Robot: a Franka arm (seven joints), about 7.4 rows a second.
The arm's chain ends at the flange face. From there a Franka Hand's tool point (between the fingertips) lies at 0.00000 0.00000 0.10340 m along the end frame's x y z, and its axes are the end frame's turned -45 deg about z.
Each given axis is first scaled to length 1.
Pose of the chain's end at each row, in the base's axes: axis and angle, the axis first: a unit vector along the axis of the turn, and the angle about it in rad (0 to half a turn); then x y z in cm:
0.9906, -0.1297, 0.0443, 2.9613, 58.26, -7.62, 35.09
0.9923, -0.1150, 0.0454, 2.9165, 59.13, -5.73, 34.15
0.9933, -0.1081, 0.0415, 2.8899, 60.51, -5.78, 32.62
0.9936, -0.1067, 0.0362, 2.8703, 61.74, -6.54, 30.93
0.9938, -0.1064, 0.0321, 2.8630, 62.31, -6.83, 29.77
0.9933, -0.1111, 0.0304, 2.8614, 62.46, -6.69, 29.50
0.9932, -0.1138, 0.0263, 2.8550, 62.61, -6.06, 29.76
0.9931, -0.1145, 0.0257, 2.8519, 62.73, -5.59, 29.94
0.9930, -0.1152, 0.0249, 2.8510, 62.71, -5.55, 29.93
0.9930, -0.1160, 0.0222, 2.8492, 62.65, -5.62, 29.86
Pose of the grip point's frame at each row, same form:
0.9657, 0.2595, 0.0063, 2.9411, 58.92, -9.57, 24.96
0.9618, 0.2738, -0.0013, 2.8989, 59.78, -8.13, 24.11
0.9598, 0.2805, -0.0101, 2.8774, 61.07, -8.43, 22.64
0.9593, 0.2818, -0.0188, 2.8634, 62.17, -9.37, 20.99
0.9591, 0.2821, -0.0240, 2.8598, 62.65, -9.73, 19.85
0.9604, 0.2775, -0.0259, 2.8596, 62.75, -9.60, 19.58
0.9610, 0.2749, -0.0309, 2.8568, 62.81, -9.02, 19.86
0.9611, 0.2742, -0.0321, 2.8544, 62.91, -8.58, 20.04
0.9613, 0.2735, -0.0330, 2.8542, 62.87, -8.55, 20.04
0.9614, 0.2727, -0.0358, 2.8546, 62.75, -8.63, 19.97

